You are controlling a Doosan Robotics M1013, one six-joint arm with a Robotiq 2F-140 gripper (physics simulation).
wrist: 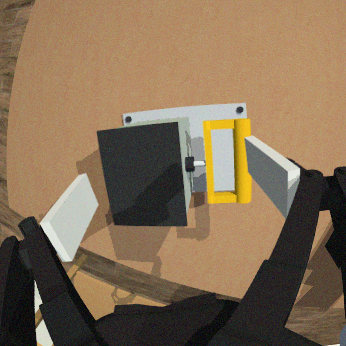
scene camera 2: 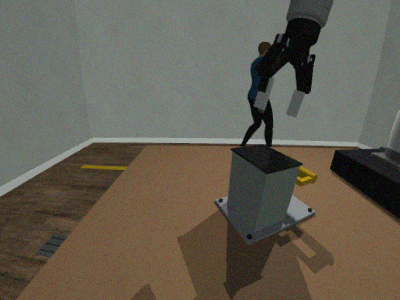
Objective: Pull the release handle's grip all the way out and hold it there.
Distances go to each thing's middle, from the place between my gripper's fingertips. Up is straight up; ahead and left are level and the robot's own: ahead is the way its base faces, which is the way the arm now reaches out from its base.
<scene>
The grey base plate (scene camera 2: 297,211) is 260 mm below my hand, 40 mm to the left of it and 10 mm behind it.
</scene>
